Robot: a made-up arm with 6 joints.
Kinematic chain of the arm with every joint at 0, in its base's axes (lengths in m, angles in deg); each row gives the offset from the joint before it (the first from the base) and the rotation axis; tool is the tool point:
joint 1: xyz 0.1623 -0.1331 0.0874 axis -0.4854 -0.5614 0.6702
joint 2: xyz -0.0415 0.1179 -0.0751 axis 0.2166 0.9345 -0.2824
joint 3: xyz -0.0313 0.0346 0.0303 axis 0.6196 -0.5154 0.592
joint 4: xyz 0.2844 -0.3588 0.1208 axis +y
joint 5: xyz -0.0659 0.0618 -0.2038 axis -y
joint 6: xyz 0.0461 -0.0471 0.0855 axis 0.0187 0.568 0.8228
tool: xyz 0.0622 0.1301 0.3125
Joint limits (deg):
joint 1: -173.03..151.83
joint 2: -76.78..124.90
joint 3: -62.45..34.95
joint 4: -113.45..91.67
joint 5: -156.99..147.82
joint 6: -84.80..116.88
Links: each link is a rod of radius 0.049 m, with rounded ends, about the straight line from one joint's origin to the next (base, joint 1, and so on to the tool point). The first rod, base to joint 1, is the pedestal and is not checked.
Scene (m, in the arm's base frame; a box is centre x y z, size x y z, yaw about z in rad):
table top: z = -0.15
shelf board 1: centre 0.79 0.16 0 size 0.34 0.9 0.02 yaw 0.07
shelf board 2: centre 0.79 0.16 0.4 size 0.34 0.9 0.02 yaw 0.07
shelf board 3: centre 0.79 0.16 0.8 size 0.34 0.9 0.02 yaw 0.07
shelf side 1: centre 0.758 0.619 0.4 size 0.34 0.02 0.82 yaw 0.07
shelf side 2: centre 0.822 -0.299 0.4 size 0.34 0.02 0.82 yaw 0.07
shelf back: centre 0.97 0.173 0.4 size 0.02 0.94 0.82 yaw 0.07
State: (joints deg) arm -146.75 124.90 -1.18 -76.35 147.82 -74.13
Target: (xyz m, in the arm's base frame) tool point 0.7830 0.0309 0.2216
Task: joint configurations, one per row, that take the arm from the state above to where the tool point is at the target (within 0.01 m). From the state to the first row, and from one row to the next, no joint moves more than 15 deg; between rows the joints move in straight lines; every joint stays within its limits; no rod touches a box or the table.
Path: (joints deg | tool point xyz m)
1: -144.40 118.11 -2.90 -76.20 135.04 -76.26 | 0.6807 0.2433 0.6085
2: -142.05 111.33 -4.63 -76.04 122.26 -78.40 | 0.6159 0.2414 0.5856
3: -139.70 104.54 -6.35 -75.89 109.48 -80.53 | 0.5461 0.2324 0.5569
4: -137.34 97.75 -8.07 -75.73 96.71 -82.67 | 0.4736 0.2158 0.5214
5: -134.99 90.96 -9.79 -75.58 83.93 -84.80 | 0.4014 0.1914 0.4786
6: -140.91 86.17 5.12 -64.93 78.71 -84.00 | 0.4768 0.1346 0.3760
7: -146.84 81.37 20.04 -54.28 73.49 -83.20 | 0.5005 0.0691 0.2850
8: -152.76 76.57 34.95 -43.63 68.27 -82.40 | 0.4827 0.0098 0.2216
9: -154.10 86.29 33.86 -45.45 83.07 -80.51 | 0.5917 0.0164 0.2212
10: -155.44 96.02 32.77 -47.26 97.87 -78.63 | 0.6924 0.0235 0.2189
11: -156.78 105.74 31.69 -49.07 112.67 -76.75 | 0.7830 0.0310 0.2216

